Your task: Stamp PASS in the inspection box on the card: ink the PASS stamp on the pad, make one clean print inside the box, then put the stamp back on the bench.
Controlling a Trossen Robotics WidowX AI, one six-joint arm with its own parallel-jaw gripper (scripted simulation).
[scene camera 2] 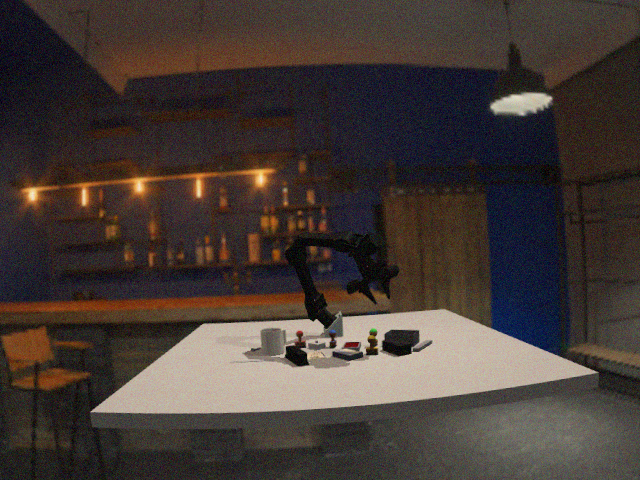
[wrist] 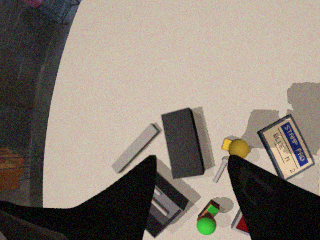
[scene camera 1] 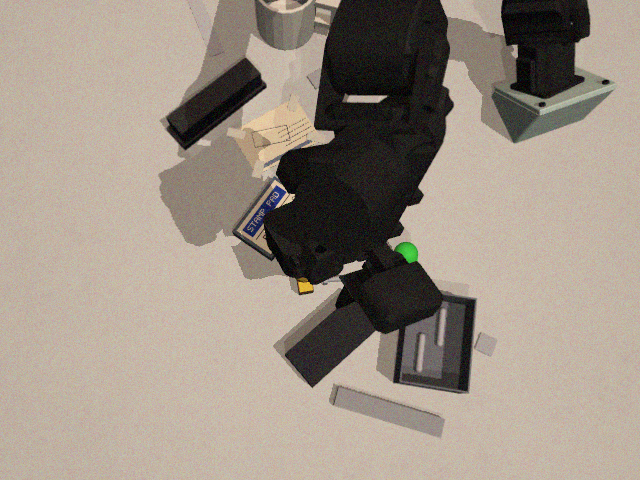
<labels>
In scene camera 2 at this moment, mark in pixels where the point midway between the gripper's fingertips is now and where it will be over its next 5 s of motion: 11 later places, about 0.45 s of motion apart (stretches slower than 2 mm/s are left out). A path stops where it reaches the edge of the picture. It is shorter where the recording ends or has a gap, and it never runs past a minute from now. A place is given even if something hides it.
My gripper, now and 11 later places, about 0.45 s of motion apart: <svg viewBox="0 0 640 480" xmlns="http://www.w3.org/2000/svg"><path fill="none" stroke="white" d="M382 301L373 320L373 323L373 329L374 335L373 340L373 339L373 337L373 335L373 333L373 331L373 330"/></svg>
</labels>
